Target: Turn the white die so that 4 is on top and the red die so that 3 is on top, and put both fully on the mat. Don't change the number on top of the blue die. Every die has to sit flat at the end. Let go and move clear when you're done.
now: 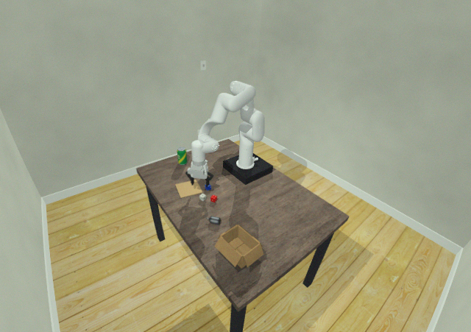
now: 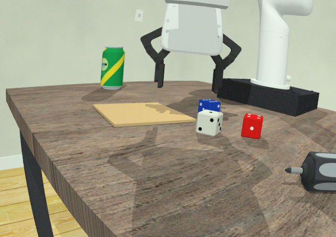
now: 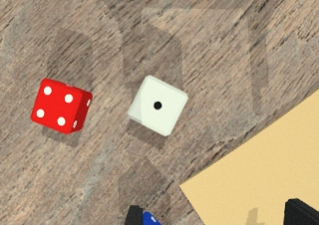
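My gripper is now 5 cm past the blue die and 4 cm above it. From my hand the other things lie so: red die (12 cm to the left, 4 cm below, 4 cm behind); white die (8 cm to the left, 4 cm below, 1 cm ahead); tan mat (6 cm below, 6 cm ahead, 5 cm to the right).
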